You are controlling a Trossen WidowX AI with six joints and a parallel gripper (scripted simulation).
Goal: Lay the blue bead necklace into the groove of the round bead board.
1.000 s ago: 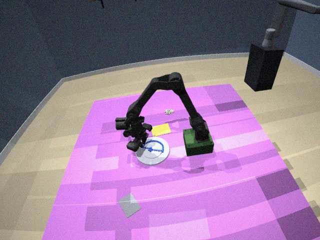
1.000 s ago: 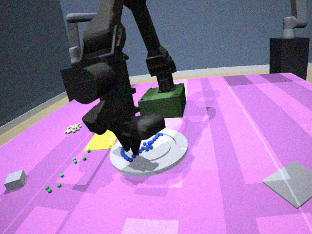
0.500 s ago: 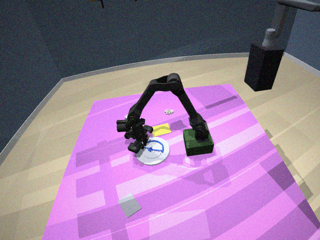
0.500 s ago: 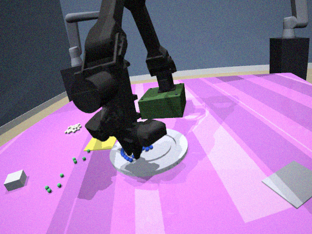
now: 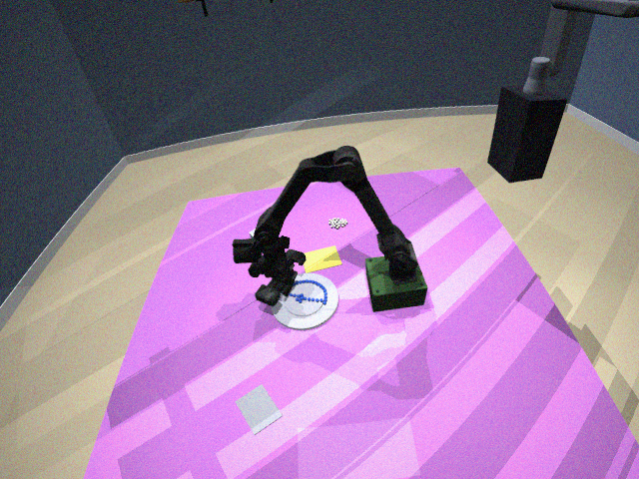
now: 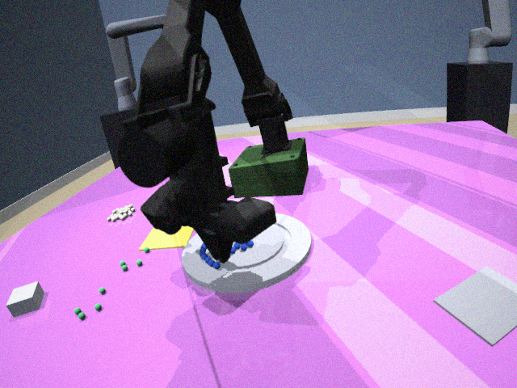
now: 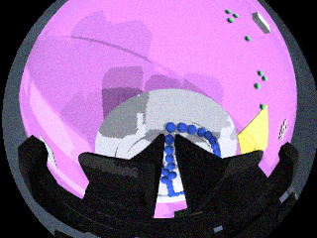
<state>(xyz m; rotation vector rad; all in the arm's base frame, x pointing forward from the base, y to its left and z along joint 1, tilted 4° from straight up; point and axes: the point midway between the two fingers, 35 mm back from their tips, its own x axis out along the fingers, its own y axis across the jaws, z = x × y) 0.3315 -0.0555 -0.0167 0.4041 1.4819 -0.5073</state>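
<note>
The round white bead board lies 50 mm behind my gripper tip, 20 mm to the left of it and 10 mm below it. From my gripper tip the other things lie so: yellow sheet: 120 mm behind, 130 mm to the right, 10 mm below; grey tile: 90 mm ahead, 330 mm to the left, 10 mm below; cube: 100 mm ahead, 300 mm to the right.
</note>
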